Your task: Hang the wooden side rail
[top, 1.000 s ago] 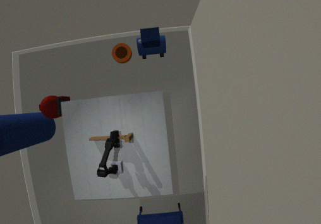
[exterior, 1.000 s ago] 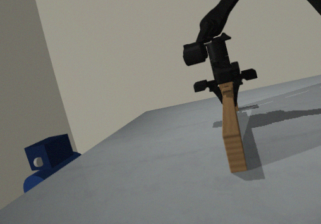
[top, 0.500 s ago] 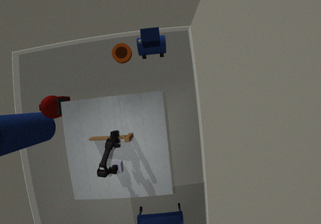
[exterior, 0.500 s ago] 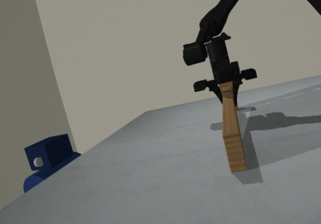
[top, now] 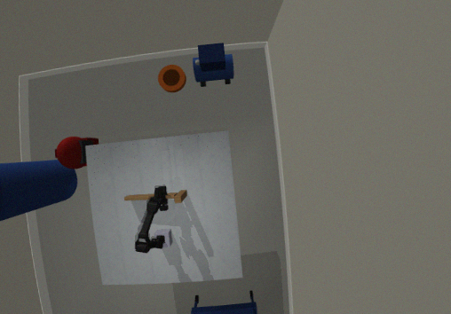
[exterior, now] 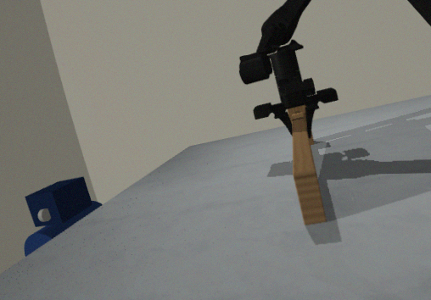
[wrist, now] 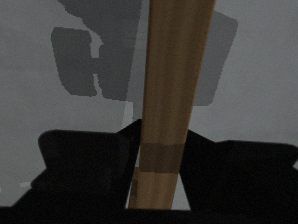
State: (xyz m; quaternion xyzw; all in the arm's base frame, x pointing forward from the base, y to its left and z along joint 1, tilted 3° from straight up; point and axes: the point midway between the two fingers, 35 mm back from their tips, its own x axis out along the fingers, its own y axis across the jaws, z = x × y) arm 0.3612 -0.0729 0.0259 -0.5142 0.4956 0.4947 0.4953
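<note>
Right now my gripper tip is 130 mm to the left of the headboard post and 40 mm below it.
</note>
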